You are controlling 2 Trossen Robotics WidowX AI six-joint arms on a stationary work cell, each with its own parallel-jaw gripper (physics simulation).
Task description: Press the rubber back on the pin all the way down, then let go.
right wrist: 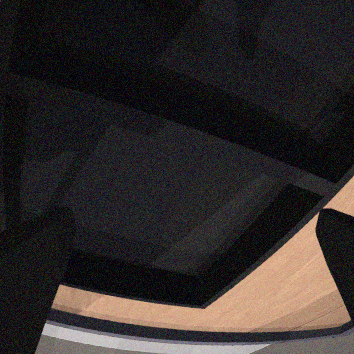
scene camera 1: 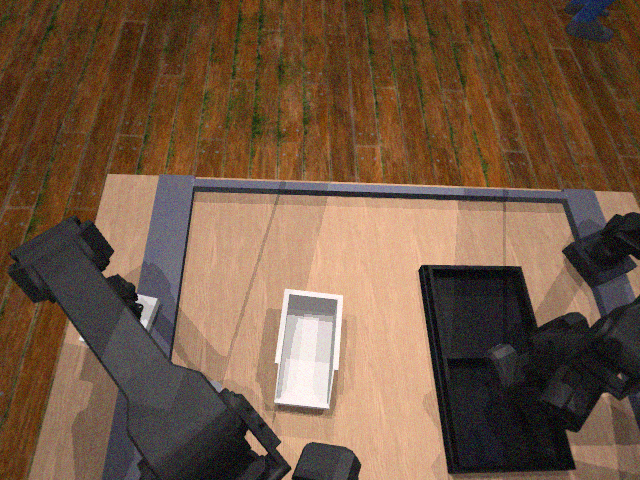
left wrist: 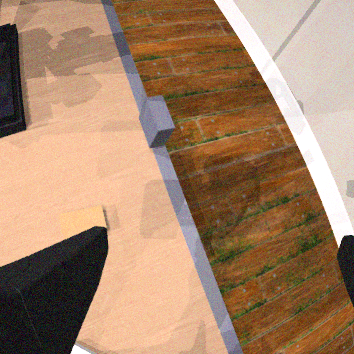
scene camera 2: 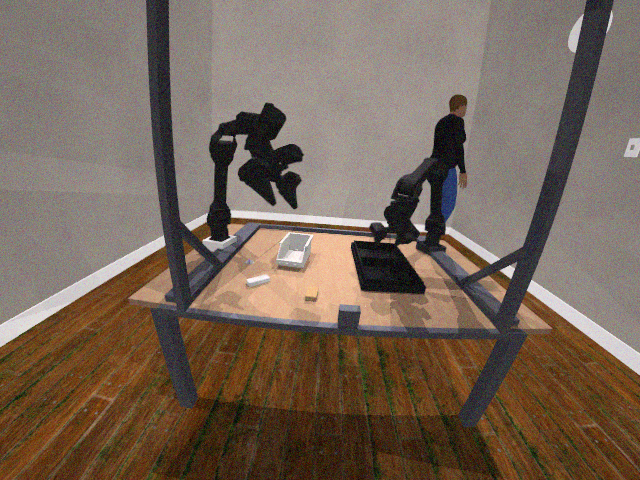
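The pin and its rubber back cannot be made out for certain. A tiny bluish thing, too small to identify, lies on the table left of the white bin in scene camera 2. My left gripper is open and empty, high above the table, its fingers pointing down. My right gripper is open and empty, low over the back part of the black tray.
A white open bin stands left of the tray. A white block and a small yellow block lie nearer the front edge in scene camera 2. A grey post stub stands on that edge.
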